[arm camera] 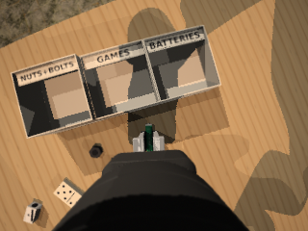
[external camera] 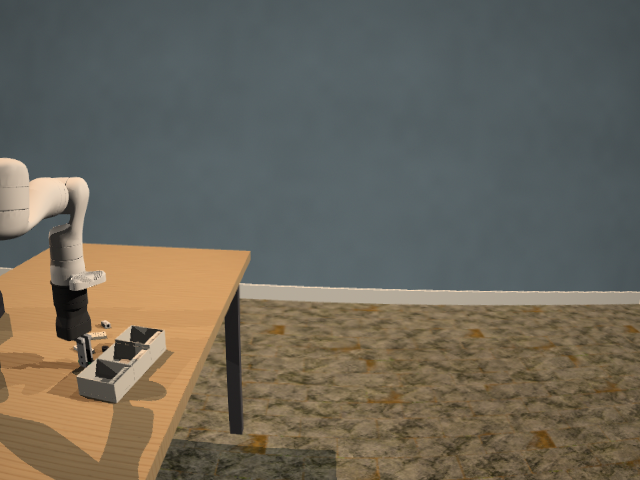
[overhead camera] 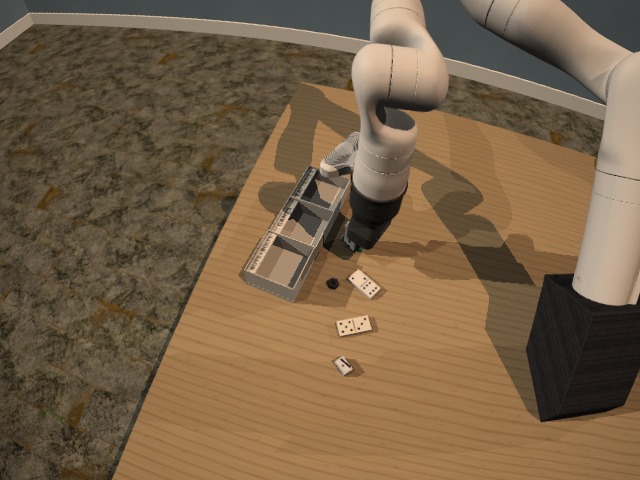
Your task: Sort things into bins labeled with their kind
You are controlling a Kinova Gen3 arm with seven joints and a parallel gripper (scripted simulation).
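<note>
My gripper is now 10 mm short of the black nut, 80 mm to the right of it and 20 mm above it. Round my hand: grey bin row 90 mm ahead, 10 mm to the left; then green battery 10 mm below.
</note>
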